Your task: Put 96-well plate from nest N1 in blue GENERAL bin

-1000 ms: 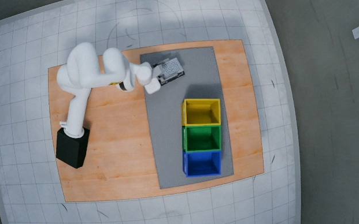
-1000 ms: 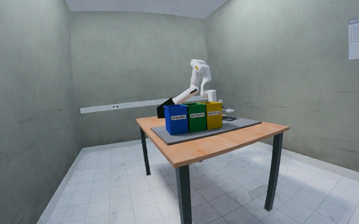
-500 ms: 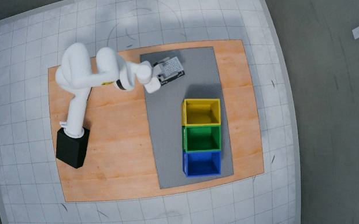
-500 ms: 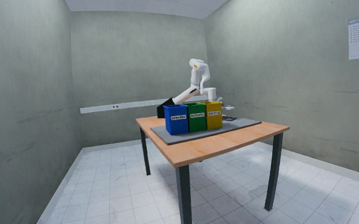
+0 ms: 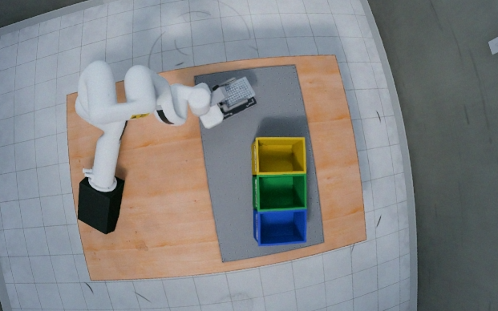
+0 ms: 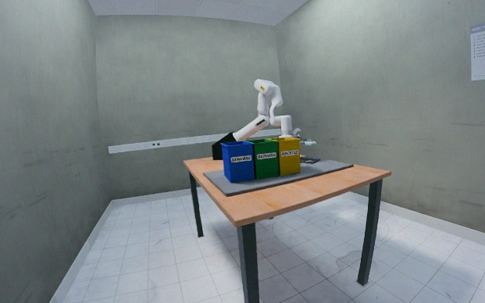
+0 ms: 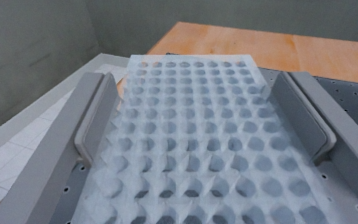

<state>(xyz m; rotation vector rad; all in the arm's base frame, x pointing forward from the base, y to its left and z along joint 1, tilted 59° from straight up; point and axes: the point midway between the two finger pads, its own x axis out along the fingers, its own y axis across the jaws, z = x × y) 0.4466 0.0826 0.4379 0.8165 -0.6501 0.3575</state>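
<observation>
My gripper is now 230 mm short of the blue general bin, 480 mm to the left of it and 40 mm above it. The rest, counted from my hand: clear 96-well plate (10 mm below); then black plate nest N1 (130 mm below); then yellow bin (190 mm ahead, 220 mm to the right, 40 mm below).
</observation>
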